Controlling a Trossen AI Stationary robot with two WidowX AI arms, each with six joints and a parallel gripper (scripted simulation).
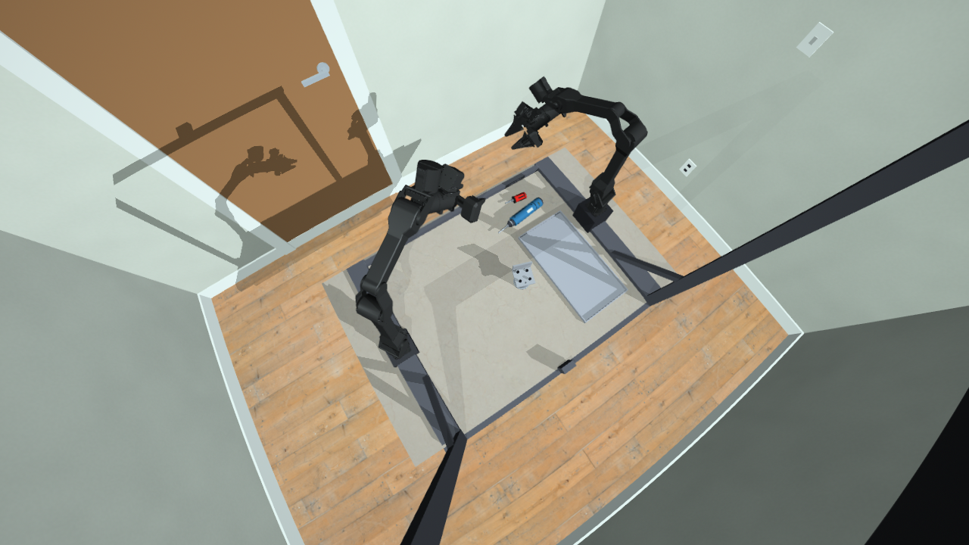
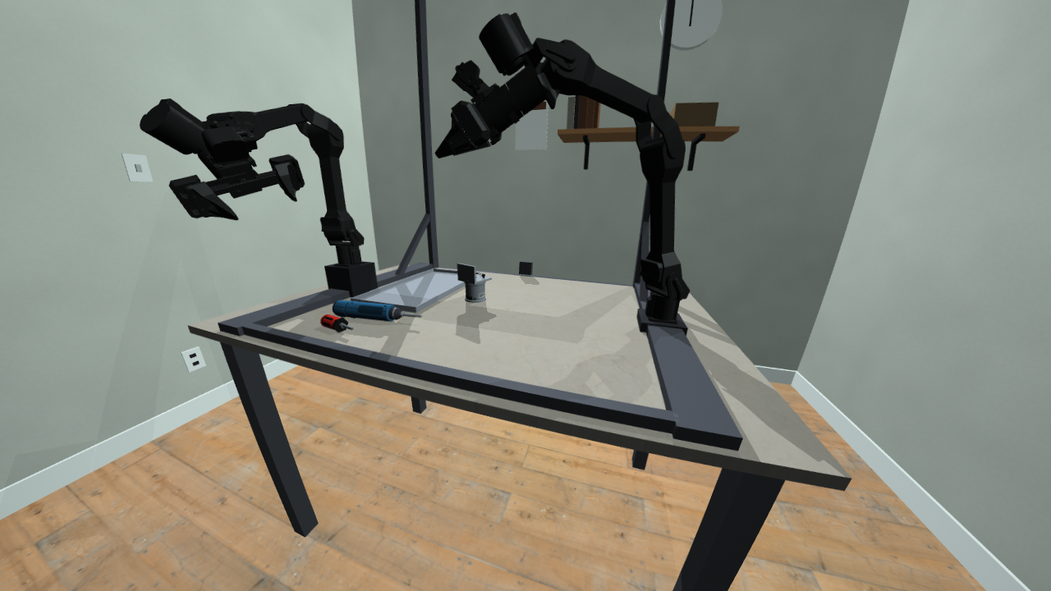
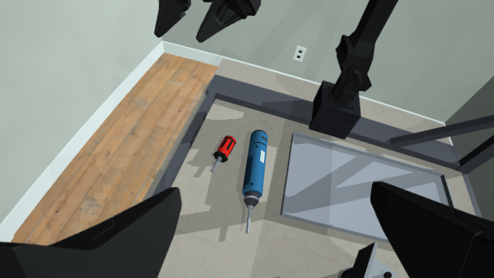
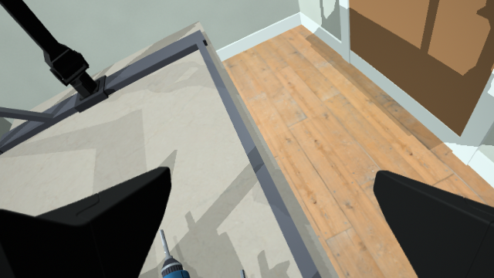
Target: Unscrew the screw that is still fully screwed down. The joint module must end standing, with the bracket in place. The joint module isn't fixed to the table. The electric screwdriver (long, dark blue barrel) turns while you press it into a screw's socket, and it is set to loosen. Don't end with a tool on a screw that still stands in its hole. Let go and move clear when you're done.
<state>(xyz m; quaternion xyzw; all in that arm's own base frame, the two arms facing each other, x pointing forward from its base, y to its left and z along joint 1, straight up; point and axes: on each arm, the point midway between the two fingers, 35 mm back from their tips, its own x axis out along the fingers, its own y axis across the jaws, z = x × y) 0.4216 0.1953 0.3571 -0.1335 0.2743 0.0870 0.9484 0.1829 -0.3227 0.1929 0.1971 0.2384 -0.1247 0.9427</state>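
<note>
Now: the grey joint module 35 cm below my left hand, 23 cm behind it and 8 cm to the right of it. From my left hand the other things lie so: grey l-shaped bracket: 31 cm below, 23 cm behind, 8 cm to the right; then small red-handled screwdriver: 37 cm below, 28 cm to the right, 7 cm ahead; then black screw: 32 cm below, 22 cm behind, 10 cm to the right.
</note>
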